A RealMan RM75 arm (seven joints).
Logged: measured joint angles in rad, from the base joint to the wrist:
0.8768, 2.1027, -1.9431, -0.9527, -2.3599, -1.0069, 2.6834
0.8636, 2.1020, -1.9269, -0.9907, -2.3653, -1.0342, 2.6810
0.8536, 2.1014, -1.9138, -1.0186, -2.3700, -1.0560, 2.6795
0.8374, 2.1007, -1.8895, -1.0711, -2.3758, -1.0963, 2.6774
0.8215, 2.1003, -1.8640, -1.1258, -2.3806, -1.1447, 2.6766
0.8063, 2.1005, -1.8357, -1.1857, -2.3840, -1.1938, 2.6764
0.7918, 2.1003, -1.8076, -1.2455, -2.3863, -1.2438, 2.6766
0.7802, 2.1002, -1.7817, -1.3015, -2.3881, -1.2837, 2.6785
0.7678, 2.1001, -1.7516, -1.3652, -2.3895, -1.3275, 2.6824
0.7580, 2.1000, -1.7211, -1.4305, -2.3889, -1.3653, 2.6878
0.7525, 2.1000, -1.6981, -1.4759, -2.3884, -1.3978, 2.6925
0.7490, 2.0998, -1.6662, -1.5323, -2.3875, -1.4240, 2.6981
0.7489, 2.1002, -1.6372, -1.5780, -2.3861, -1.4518, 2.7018
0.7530, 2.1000, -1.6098, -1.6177, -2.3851, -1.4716, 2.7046
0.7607, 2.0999, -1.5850, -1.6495, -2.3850, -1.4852, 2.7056
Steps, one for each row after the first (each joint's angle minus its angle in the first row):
-0.0132, -0.0007, 0.0162, -0.0380, -0.0054, -0.0273, -0.0024
-0.0232, -0.0013, 0.0293, -0.0659, -0.0101, -0.0491, -0.0039
-0.0394, -0.0020, 0.0536, -0.1184, -0.0159, -0.0894, -0.0060
-0.0553, -0.0024, 0.0791, -0.1731, -0.0207, -0.1378, -0.0068
-0.0705, -0.0022, 0.1074, -0.2330, -0.0241, -0.1869, -0.0070
-0.0850, -0.0024, 0.1355, -0.2928, -0.0264, -0.2369, -0.0068
-0.0966, -0.0025, 0.1614, -0.3488, -0.0282, -0.2768, -0.0049
-0.1090, -0.0026, 0.1915, -0.4125, -0.0296, -0.3206, -0.0010
-0.1188, -0.0027, 0.2220, -0.4778, -0.0290, -0.3584, 0.0044
-0.1243, -0.0027, 0.2450, -0.5232, -0.0285, -0.3909, 0.0091
-0.1278, -0.0029, 0.2769, -0.5796, -0.0276, -0.4171, 0.0147
-0.1279, -0.0025, 0.3059, -0.6253, -0.0262, -0.4449, 0.0184
-0.1238, -0.0027, 0.3333, -0.6650, -0.0252, -0.4647, 0.0212
-0.1161, -0.0028, 0.3581, -0.6968, -0.0251, -0.4783, 0.0222

